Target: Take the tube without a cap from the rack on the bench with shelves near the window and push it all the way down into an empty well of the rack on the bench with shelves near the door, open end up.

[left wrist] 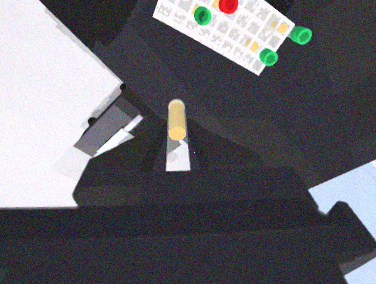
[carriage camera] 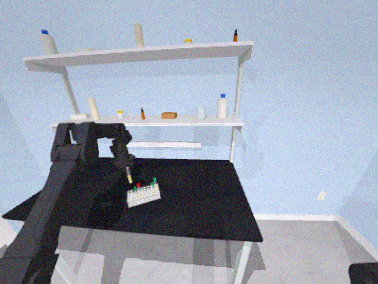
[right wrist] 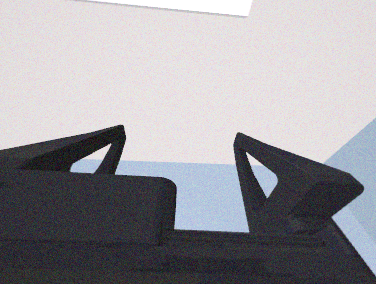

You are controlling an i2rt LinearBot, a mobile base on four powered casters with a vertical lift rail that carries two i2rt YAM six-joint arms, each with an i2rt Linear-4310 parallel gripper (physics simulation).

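A white rack (carriage camera: 145, 201) (left wrist: 210, 47) stands on the black bench and holds capped tubes: a red cap (carriage camera: 138, 185) (left wrist: 228, 4) and several green caps (carriage camera: 154, 180) (left wrist: 202, 16). My left gripper (carriage camera: 126, 166) (left wrist: 177, 126) is shut on the tube without a cap (carriage camera: 129, 175) (left wrist: 177, 119), a clear tube with yellow-tan contents. The tube hangs slightly tilted, its filled end down, above the bench just behind and left of the rack in the carriage view. My right gripper (right wrist: 180, 135) is open and empty, with pale ceiling and blue wall beyond it.
The black bench (carriage camera: 200, 210) has two white shelves (carriage camera: 150, 121) (carriage camera: 150, 54) behind it, holding bottles, jars and a brown block (carriage camera: 169, 115). The left arm (carriage camera: 37, 215) reaches over the bench's left side. A dark part shows at the lower right of the carriage view.
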